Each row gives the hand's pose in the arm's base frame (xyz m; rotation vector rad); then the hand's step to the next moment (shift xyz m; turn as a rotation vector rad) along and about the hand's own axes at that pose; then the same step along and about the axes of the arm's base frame.
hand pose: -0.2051 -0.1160 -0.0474 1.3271 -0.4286 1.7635
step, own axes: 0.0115 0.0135 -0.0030 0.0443 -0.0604 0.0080
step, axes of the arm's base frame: -0.0132 -0.0006 0.0122 0.0501 0.0476 0.0299
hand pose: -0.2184 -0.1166 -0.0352 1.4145 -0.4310 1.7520
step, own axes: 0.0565 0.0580 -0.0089 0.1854 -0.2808 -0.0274
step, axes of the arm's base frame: -0.0518 -0.0071 0.0625 0.1923 0.2589 0.0998
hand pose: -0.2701 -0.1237 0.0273 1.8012 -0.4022 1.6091
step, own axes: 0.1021 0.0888 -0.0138 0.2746 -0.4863 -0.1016
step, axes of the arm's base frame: -0.0474 -0.0339 0.1229 0.2836 0.4746 0.1285
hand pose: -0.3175 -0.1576 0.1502 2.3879 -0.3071 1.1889
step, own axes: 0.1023 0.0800 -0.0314 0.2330 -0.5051 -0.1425
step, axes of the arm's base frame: 0.0088 -0.0543 0.1218 0.2373 0.5109 0.1113
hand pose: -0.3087 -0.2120 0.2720 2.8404 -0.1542 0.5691
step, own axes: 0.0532 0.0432 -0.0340 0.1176 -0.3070 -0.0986
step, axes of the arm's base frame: 0.0300 -0.0361 0.0605 0.1178 0.3149 0.0690
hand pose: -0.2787 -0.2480 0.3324 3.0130 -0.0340 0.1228
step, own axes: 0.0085 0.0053 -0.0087 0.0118 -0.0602 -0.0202
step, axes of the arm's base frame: 0.0076 -0.0043 0.0100 0.0118 0.0621 0.0134
